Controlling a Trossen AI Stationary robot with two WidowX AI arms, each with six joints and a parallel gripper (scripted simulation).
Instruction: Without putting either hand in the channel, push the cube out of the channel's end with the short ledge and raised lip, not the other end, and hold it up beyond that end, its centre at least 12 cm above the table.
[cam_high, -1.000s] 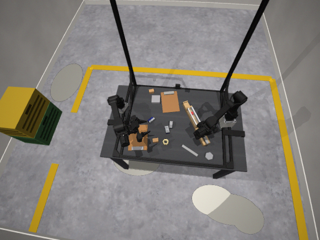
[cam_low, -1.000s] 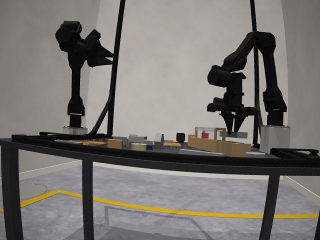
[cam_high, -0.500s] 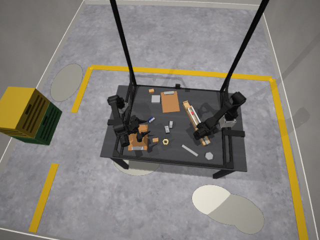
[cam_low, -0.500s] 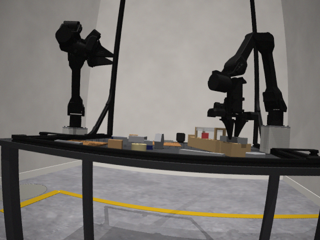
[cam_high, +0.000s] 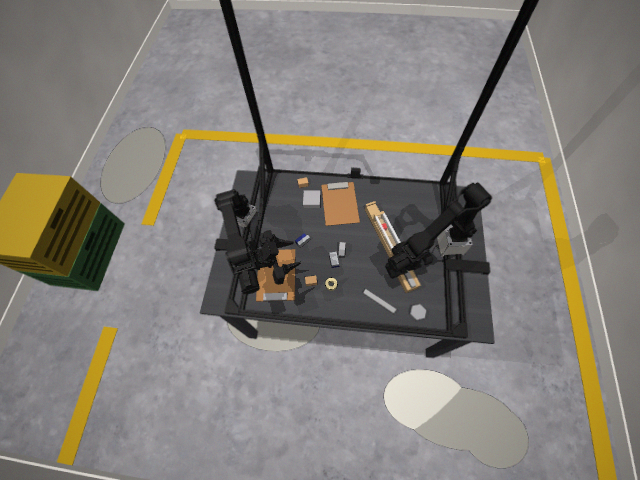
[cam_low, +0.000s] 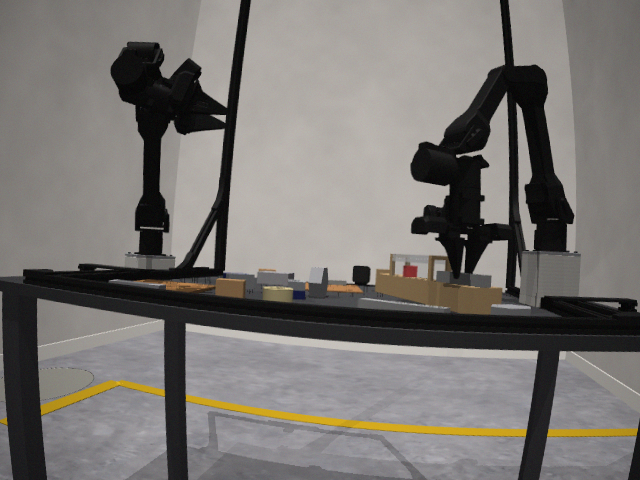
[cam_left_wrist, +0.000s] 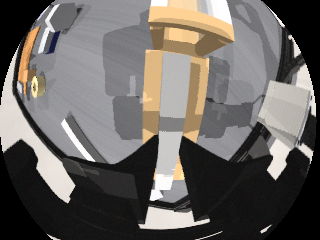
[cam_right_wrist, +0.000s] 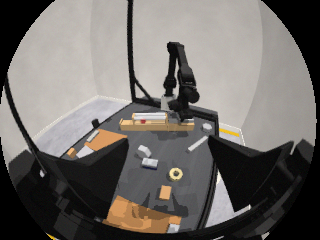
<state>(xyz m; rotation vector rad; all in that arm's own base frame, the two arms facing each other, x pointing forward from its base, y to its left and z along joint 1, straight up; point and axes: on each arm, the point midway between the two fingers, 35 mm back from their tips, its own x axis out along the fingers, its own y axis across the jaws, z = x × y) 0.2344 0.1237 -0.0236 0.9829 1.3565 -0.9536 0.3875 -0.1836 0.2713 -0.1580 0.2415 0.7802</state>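
Right now my left hand is 15 cm past the wooden bridge, 9 cm to the left of it and 3 cm above it.
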